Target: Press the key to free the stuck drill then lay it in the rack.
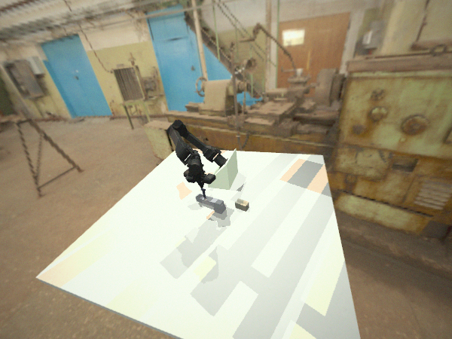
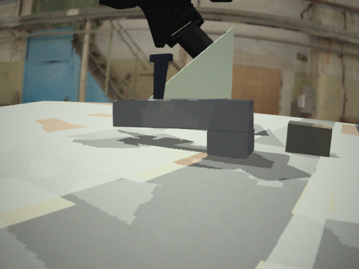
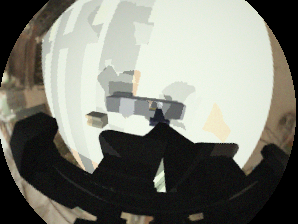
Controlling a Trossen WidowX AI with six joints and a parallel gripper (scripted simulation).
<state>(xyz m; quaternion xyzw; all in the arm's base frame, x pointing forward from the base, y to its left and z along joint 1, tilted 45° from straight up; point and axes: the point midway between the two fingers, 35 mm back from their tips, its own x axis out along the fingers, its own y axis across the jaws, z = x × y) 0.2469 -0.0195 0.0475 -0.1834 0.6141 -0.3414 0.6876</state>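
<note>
My gripper tip is now 40 mm above the key. From my gripper tip the other things lie so: grey housing bar 90 mm below, 40 mm to the left, 10 mm ahead; drill 80 mm below, 60 mm to the left, 10 mm ahead; grey-brown block 220 mm to the left, 110 mm below, 30 mm behind.
</note>
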